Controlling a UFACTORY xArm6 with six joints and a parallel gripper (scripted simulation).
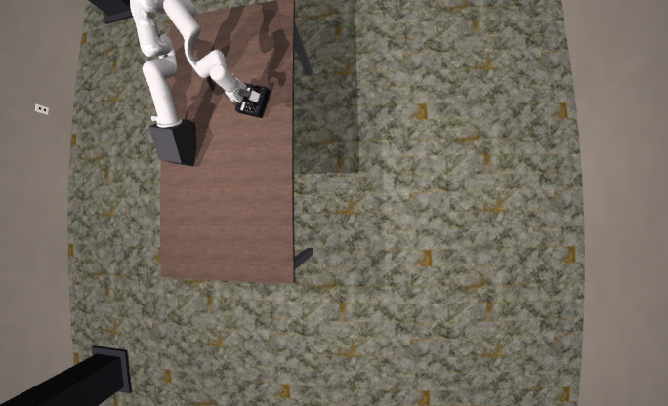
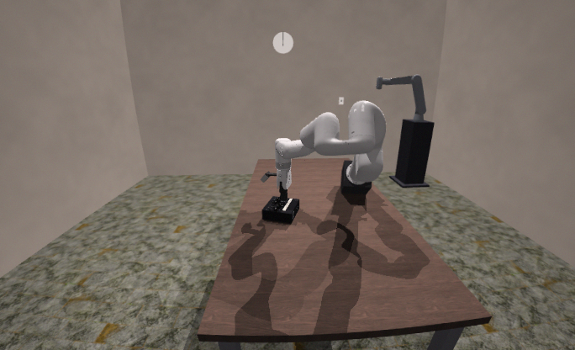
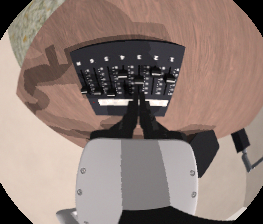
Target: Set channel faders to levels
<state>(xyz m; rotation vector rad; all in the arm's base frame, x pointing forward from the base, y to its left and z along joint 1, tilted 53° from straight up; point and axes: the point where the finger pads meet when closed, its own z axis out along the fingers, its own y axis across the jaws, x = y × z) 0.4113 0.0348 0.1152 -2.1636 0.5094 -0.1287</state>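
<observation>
My hand is 3 cm short of the fader cap, 3 cm above it and 1 cm to the left of it.
</observation>
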